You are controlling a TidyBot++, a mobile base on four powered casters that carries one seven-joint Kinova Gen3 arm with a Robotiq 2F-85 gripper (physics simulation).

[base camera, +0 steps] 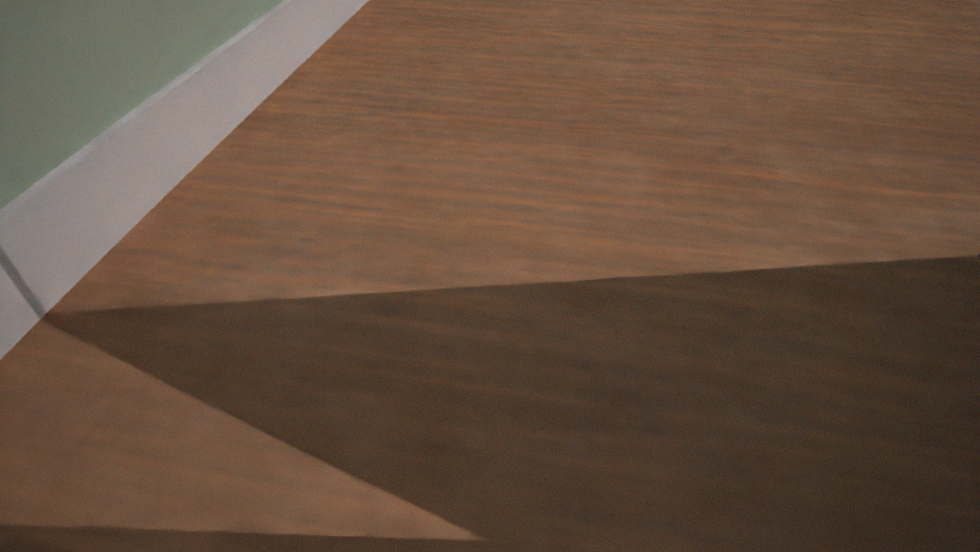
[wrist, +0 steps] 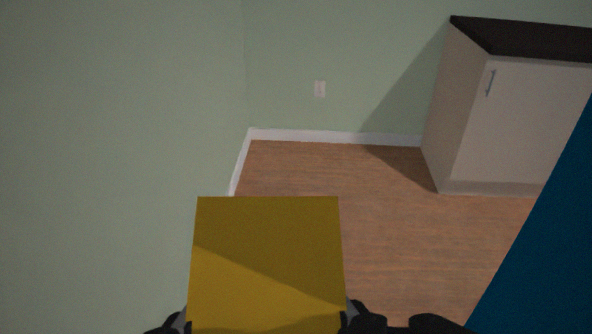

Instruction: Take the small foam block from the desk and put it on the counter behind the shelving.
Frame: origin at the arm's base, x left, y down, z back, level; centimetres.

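Seen in the pictures: gripper, fingertip midpoint: (wrist: 267, 317).
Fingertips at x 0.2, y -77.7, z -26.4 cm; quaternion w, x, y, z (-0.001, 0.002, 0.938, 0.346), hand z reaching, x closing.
Offsets run from my fingertips to a thing's top centre. "spot": to the spot under its first point. Level surfaces: height alone.
The yellow foam block {dz +0.4, dx -0.1, dy -5.0 cm} (wrist: 267, 265) is held at the bottom middle of the wrist view, partly in shadow. My gripper (wrist: 267, 317) is shut on it, with black finger parts at both sides of the block. The counter {dy +26.3 cm} (wrist: 542, 42) has a dark top and a pale cabinet body (wrist: 520, 120) with a metal handle; it stands against the far wall at the upper right of the wrist view. Part of the blue shelving's side panel {spot: dz -20.4, dx -43.2, dy +22.7 cm} (wrist: 555, 240) shows at the right edge, nearer than the counter. The desk does not show in either view.
A green wall (wrist: 115, 150) (base camera: 102, 54) with a white baseboard (wrist: 310, 135) (base camera: 157, 157) runs along the left and meets the far wall in a corner. An outlet (wrist: 319, 89) is on the far wall. Wooden floor {dy +117.3 cm} (wrist: 425, 245) (base camera: 582, 150) lies between the left wall and the shelving.
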